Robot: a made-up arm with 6 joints.
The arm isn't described. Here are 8 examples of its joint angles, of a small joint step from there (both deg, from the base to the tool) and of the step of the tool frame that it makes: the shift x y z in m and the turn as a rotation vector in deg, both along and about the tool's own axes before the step.
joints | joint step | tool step
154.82 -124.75 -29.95 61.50 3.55 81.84 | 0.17 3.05 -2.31 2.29 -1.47 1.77 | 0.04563 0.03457 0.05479 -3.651 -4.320 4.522
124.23 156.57 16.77 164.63 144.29 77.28 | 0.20 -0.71 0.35 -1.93 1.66 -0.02 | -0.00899 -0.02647 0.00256 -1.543 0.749 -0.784
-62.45 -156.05 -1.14 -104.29 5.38 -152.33 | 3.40 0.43 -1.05 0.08 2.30 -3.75 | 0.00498 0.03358 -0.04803 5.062 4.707 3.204
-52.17 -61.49 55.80 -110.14 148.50 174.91 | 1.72 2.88 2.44 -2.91 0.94 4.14 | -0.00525 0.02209 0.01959 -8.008 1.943 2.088
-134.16 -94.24 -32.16 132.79 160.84 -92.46 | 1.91 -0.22 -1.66 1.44 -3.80 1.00 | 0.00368 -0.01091 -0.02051 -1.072 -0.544 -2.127
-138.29 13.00 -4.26 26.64 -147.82 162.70 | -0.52 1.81 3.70 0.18 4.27 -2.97 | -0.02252 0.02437 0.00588 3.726 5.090 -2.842
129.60 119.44 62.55 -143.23 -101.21 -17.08 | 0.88 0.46 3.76 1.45 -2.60 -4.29 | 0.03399 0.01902 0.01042 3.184 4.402 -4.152
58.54 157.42 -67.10 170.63 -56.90 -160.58 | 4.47 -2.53 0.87 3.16 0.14 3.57 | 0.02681 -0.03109 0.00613 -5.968 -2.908 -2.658
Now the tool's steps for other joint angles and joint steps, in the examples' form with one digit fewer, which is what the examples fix.
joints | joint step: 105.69 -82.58 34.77 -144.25 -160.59 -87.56 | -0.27 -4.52 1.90 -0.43 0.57 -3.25
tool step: 0.0615 0.0925 -0.0647 1.84 -3.27 -4.78
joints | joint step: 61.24 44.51 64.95 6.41 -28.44 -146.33 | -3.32 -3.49 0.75 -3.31 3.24 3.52
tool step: -0.0702 0.0948 0.0000 -0.16 4.64 5.91
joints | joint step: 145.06 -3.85 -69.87 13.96 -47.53 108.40 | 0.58 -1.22 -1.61 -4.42 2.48 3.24
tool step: 0.0241 0.0222 0.0157 -0.77 -2.11 -3.05
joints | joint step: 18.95 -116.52 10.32 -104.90 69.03 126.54 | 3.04 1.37 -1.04 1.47 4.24 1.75
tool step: 0.0561 0.0006 -0.0308 -3.23 5.22 -4.25
